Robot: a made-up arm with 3 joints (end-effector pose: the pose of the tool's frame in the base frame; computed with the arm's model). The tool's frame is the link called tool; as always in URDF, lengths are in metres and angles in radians.
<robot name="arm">
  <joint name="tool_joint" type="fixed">
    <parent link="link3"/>
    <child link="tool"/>
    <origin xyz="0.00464 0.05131 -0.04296" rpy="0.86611 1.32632 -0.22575"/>
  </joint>
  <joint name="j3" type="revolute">
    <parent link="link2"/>
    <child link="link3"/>
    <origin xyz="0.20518 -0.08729 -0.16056" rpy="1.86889 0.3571 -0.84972"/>
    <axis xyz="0 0 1"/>
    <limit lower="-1.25" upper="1.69" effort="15" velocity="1.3"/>
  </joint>
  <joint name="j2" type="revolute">
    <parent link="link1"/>
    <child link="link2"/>
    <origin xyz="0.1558 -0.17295 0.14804" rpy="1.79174 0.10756 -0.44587"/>
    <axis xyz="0 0 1"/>
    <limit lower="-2.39" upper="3.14" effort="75" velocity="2.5"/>
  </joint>
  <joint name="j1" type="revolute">
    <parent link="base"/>
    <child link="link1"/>
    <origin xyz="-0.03 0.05 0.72" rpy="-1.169 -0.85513 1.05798"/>
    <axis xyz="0 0 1"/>
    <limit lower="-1.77" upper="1.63" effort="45" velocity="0.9"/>
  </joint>
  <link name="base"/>
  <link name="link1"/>
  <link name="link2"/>
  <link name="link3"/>
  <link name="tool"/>
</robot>
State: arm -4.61 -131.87 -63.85
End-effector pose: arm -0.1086 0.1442 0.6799 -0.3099 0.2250 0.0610 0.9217
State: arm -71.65 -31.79 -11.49
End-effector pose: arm 0.0247 -0.2358 0.9393 -0.1434 -0.1240 -0.6361 0.7480
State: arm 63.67 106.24 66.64
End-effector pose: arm -0.3300 0.3260 0.8932 -0.0287 -0.6459 -0.6419 0.4122
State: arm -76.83 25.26 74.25
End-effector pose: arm -0.2495 -0.2911 0.9658 -0.1738 0.4926 -0.7794 0.3459
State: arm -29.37 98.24 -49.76
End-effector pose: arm -0.3925 0.0189 1.1202 -0.0403 0.8230 0.5240 0.2157
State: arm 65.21 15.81 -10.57
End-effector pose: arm -0.0298 0.5325 0.8224 -0.5144 -0.7910 -0.0015 0.3312
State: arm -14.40 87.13 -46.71
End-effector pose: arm -0.3362 0.0900 1.1779 -0.0483 0.8852 0.4569 0.0730
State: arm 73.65 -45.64 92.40
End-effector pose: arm 0.0224 0.3741 0.6668 0.7981 0.2176 0.3152 0.4652
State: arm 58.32 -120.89 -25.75
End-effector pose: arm -0.0791 0.0645 0.6660 -0.9009 0.2131 0.1629 0.3411
